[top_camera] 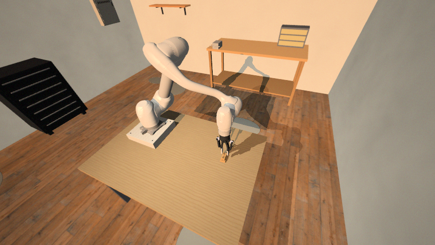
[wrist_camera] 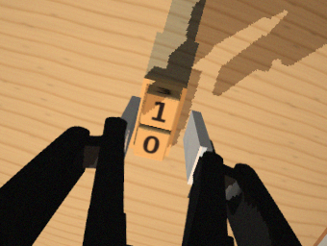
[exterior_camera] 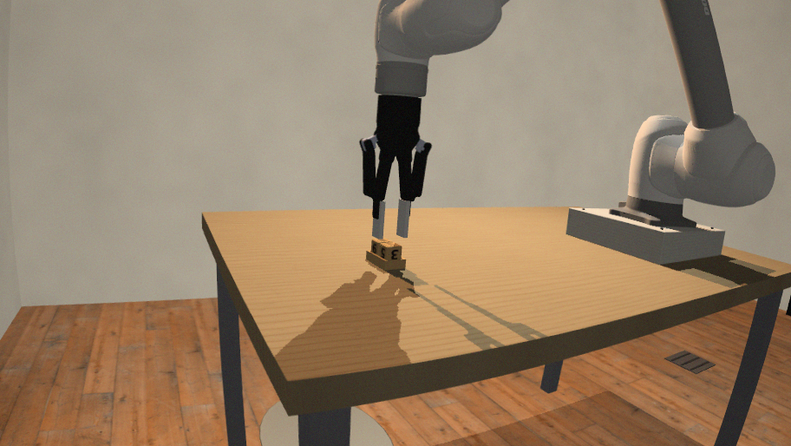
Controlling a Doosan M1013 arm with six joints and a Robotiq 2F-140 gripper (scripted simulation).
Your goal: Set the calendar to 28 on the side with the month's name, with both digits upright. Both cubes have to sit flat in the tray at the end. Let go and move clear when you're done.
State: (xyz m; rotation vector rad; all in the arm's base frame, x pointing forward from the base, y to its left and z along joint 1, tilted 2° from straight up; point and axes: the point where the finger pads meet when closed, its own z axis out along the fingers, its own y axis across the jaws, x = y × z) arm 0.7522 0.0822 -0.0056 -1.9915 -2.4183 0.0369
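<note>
My gripper is now 80 mm above the wooden calendar tray and 20 mm to the left of it.
</note>
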